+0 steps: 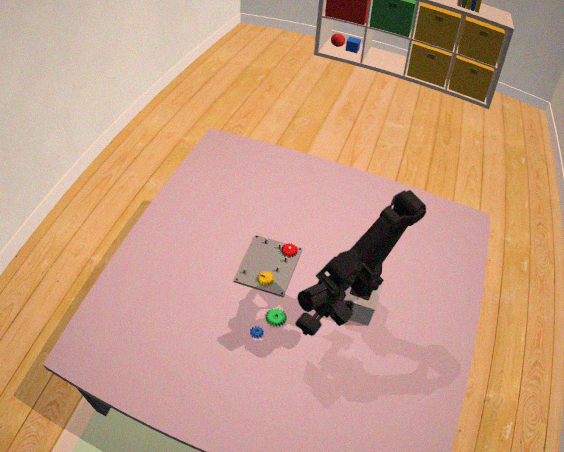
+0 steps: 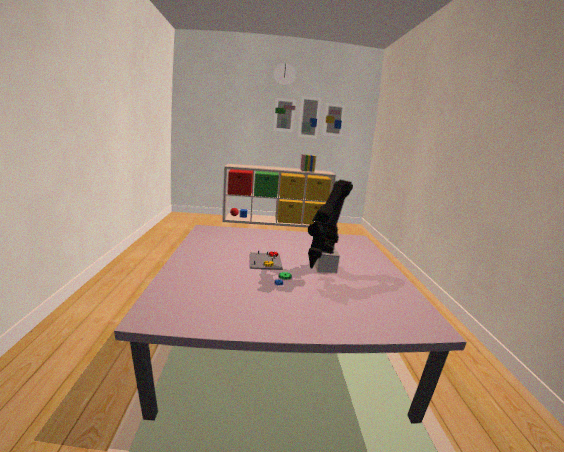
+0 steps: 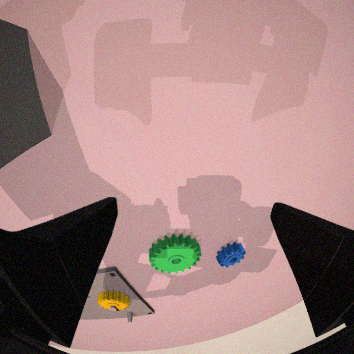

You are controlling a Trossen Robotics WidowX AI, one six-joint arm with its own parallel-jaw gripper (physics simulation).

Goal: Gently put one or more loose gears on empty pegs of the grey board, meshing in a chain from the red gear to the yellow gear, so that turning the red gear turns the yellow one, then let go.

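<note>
The grey board lies flat on the table, with several bare upright pegs. The red gear sits near its back right corner. The yellow gear sits near its front edge. A larger green gear lies loose on the table in front of the board. A smaller blue gear lies loose beside it, a small gap away. My gripper is open and empty, above the table to the right of both loose gears.
The arm's grey base block stands right of the board, close to the gripper. The pink table top extends around them. A shelf unit stands on the floor beyond the table.
</note>
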